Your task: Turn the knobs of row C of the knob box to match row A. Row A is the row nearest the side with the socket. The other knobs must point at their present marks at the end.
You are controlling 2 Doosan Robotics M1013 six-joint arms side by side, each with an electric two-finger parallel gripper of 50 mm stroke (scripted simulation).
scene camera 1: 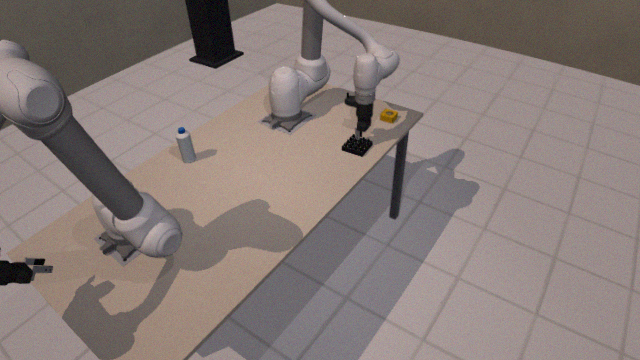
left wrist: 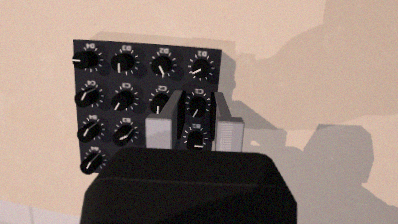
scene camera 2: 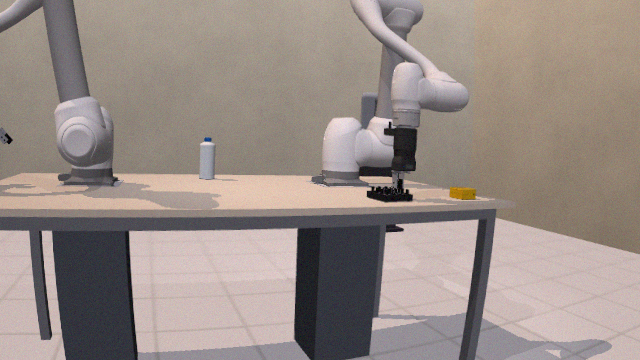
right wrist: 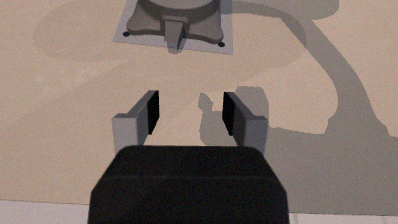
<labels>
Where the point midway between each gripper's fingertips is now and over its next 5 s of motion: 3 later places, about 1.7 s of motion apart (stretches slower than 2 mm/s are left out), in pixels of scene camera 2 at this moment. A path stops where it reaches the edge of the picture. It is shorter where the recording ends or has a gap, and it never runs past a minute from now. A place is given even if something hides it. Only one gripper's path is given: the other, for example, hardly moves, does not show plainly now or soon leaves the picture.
My left gripper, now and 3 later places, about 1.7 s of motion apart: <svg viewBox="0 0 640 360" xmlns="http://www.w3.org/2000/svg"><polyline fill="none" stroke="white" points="397,189 401,175 399,172 397,182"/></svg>
</labels>
